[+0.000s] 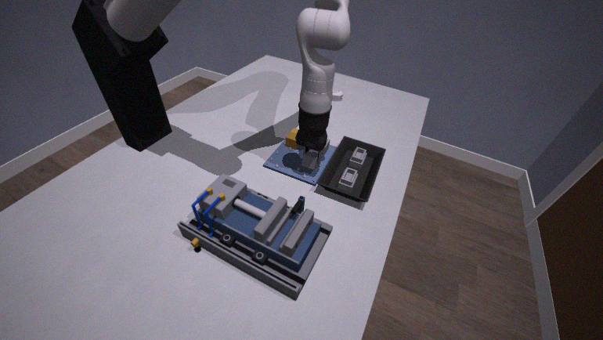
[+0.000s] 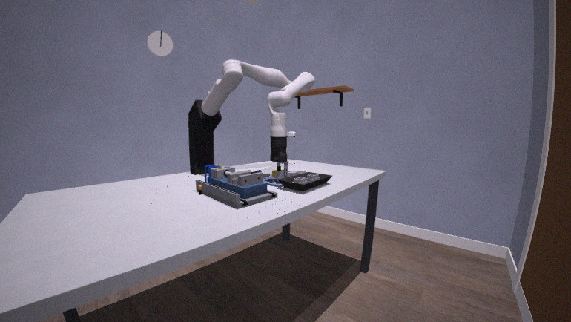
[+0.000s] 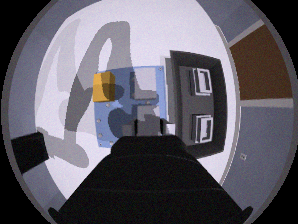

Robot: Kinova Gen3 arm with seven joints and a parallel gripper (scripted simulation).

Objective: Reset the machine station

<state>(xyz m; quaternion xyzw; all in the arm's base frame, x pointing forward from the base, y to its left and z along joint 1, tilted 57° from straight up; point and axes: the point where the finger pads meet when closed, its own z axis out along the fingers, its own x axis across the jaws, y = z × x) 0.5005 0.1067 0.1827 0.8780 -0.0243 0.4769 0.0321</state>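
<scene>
The gray aluminum blank lies 3 cm below my hand. The rest, counted from my hand: black outfeed tray 12 cm ahead, 6 cm below, 2 cm to the left; then infeed plate 6 cm below, 4 cm to the left, 4 cm behind; then yellow brass blank 9 cm to the left, 8 cm behind, 4 cm below.
</scene>
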